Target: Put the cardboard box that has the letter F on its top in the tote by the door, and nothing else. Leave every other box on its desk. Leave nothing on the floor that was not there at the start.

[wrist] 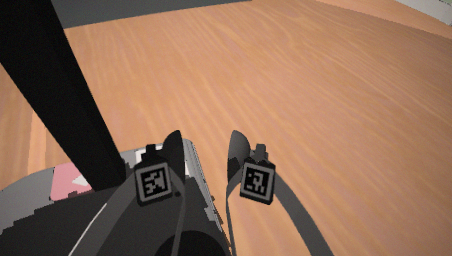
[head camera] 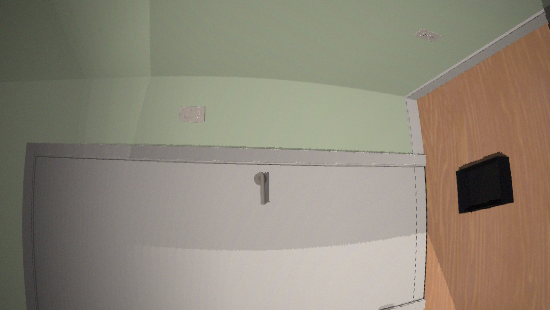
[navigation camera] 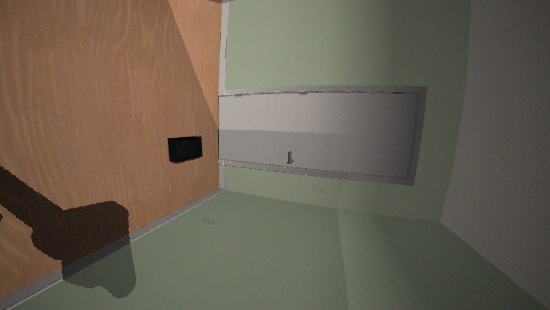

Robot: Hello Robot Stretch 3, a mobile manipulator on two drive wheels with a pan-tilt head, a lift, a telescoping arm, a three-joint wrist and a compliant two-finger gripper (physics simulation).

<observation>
I see my gripper (wrist: 206, 149), a black tote (head camera: 487, 184) and a door (head camera: 97, 219).
The black tote also shows in the navigation camera view (navigation camera: 180, 149). The door is seen too in the navigation camera view (navigation camera: 373, 133). The wrist view misses the black tote: it is out of frame.
</observation>
